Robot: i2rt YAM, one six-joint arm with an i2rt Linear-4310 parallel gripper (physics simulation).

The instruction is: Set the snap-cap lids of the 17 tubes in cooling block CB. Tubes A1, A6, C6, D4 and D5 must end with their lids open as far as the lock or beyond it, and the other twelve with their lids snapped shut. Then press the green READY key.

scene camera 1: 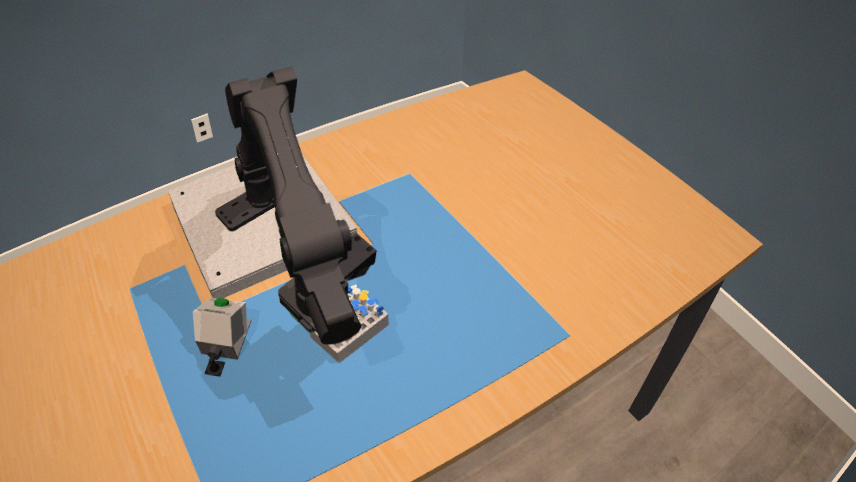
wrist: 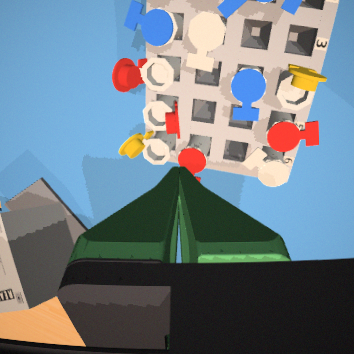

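Where they show: gripper, fingertip midpoint: [scene camera 1: 315,328] [wrist: 178,177]; arm's base, link origin: [scene camera 1: 263,199].
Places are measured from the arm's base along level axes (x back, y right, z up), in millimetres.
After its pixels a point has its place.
Note:
The cooling block [scene camera 1: 365,341] @(y 55, x -388, z -39 mm) [wrist: 229,50] @(y 58, x -350, z -13 mm) stands on the mat, partly hidden by the arm in the scene view. In the wrist view's row 6, a yellow lid [wrist: 132,146] @(y 97, x -318, z 13 mm) hangs open; a red lid [wrist: 192,160] @(y 105, x -343, z 2 mm) and a white lid [wrist: 273,175] @(y 103, x -379, z 3 mm) lie over their tubes. Above, a red lid [wrist: 172,121] @(y 83, x -334, z 13 mm) stands upright and another red lid [wrist: 283,136] @(y 85, x -378, z 3 mm) covers its tube. In row 4, a red lid [wrist: 126,75] @(y 68, x -316, z 14 mm) is open, a blue lid [wrist: 248,86] @(y 68, x -360, z 3 mm) is down, a yellow lid [wrist: 307,77] @(y 58, x -377, z 16 mm) stands up. My gripper [wrist: 178,177] @(y 116, x -337, z 1 mm) is shut and empty, its tips beside row 6's red lid.
The grey READY box [scene camera 1: 219,329] @(y 245, x -244, z 19 mm) [wrist: 40,245] @(y 204, x -238, z 0 mm) stands left of the block, with its green key [scene camera 1: 221,302] @(y 214, x -205, z 29 mm) on top. The blue mat [scene camera 1: 467,311] @(y -118, x -458, z -43 mm) lies under both. The arm's base plate [scene camera 1: 197,239] @(y 162, x -2, z -3 mm) is behind them.

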